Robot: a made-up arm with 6 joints.
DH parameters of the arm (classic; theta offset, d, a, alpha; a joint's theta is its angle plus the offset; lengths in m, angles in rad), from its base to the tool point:
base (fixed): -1.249 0 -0.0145 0
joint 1: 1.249 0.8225 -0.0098 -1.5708
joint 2: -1.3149 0 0.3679 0
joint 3: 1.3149 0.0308 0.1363 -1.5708
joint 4: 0 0.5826 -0.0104 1.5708
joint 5: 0 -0.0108 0.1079 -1.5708
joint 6: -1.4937 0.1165 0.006 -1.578
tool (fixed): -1.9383 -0.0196 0 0
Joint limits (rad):
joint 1: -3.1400..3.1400
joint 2: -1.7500..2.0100
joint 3: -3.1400..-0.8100
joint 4: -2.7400..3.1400
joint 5: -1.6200..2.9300
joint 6: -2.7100..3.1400
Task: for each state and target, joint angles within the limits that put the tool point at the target. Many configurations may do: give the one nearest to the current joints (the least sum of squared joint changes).
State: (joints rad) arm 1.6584 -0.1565 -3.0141 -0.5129 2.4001 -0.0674
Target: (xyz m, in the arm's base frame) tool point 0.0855 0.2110 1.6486
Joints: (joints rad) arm 1.3635 0.1716 -3.1019 -0.6228 2.8622 -0.0877
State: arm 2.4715 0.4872 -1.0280 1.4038 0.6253 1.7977
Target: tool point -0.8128 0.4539 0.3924
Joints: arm 2.6153 1.1050 -1.7602 1.3915 0.6985 1.8280
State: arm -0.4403 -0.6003 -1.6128 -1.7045 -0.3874 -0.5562
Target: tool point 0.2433 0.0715 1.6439
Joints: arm -0.4254 -0.8167 -1.4556 -1.7650 -0.5197 -0.5469
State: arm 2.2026 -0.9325 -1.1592 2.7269 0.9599 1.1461
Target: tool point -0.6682 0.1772 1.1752
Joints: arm 2.8374 -0.4390 -0.8774 2.6798 0.9724 1.1547
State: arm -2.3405 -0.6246 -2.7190 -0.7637 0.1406 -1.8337
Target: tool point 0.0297 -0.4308 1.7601
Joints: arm -1.7507 -0.2207 -1.9585 -1.0244 -0.1911 -1.8367
